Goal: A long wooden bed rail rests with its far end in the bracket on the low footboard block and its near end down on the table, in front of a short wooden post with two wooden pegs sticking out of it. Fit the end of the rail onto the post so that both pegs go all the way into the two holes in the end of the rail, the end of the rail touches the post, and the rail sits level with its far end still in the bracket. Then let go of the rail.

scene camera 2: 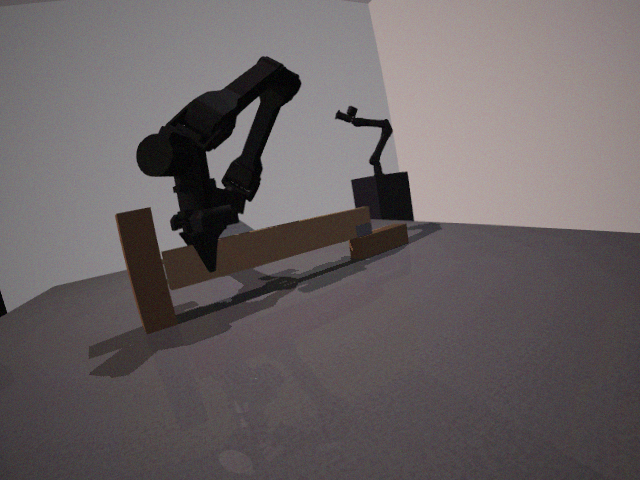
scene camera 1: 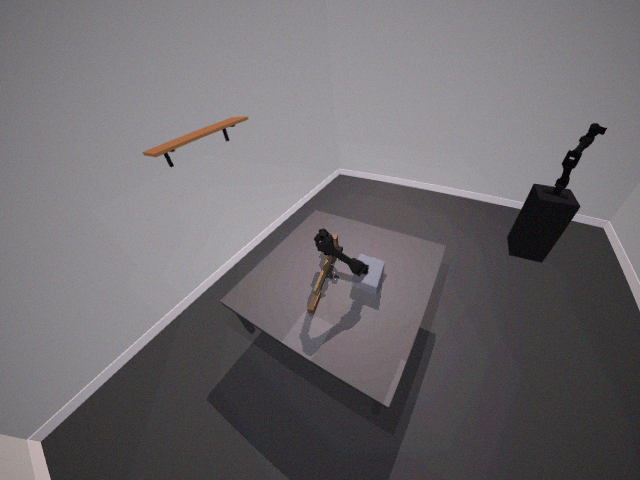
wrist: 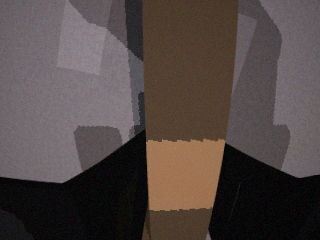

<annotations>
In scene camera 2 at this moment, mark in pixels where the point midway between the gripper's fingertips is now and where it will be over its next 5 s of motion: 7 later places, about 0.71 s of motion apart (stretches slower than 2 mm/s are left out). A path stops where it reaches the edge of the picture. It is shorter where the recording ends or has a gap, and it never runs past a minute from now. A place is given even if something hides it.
The gripper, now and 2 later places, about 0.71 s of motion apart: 210, 271; 206, 272; 212, 260
</annotations>
